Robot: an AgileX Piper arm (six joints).
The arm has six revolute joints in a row. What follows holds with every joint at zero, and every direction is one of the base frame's.
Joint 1 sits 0.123 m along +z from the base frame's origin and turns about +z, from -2.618 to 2.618 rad.
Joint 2 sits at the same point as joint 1 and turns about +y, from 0 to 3.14 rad.
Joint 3 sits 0.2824 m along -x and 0.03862 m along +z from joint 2 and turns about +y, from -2.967 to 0 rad.
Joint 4 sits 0.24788 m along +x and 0.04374 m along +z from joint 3 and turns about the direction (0.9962, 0, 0.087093), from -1.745 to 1.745 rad.
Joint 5 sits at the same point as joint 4 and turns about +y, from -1.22 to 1.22 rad.
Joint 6 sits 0.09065 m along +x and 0.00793 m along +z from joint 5 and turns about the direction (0.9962, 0, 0.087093), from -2.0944 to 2.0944 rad.
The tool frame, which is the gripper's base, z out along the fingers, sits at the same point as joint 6; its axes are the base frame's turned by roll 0, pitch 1.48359 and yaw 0 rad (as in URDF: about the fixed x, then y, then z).
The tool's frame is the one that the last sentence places.
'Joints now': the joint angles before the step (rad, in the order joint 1, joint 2, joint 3, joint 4, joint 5, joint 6). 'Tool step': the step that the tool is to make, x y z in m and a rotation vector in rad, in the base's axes. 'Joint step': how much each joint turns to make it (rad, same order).
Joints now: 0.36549 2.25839 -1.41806 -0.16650 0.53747 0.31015
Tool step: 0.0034 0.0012 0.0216 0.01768 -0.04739 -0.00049
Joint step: -0.00011 -0.04494 -0.00945 0.00006 0.00385 -0.00014
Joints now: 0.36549 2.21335 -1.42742 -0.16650 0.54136 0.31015
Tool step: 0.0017 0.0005 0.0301 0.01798 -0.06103 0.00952
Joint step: -0.00007 -0.06515 -0.00769 -0.00001 0.00855 -0.01151
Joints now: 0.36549 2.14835 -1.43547 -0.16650 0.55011 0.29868
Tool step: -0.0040 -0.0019 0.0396 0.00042 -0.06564 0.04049
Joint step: 0.00002 -0.09316 0.00004 -0.00004 0.02769 -0.04900
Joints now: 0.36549 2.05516 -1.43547 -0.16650 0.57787 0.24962
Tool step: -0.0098 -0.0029 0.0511 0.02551 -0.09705 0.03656
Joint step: 0.00002 -0.12284 0.00282 0.01955 0.01570 -0.05500
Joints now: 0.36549 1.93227 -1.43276 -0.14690 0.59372 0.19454
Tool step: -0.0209 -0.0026 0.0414 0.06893 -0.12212 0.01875
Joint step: 0.00732 -0.13850 0.06536 0.02936 -0.06744 -0.01740
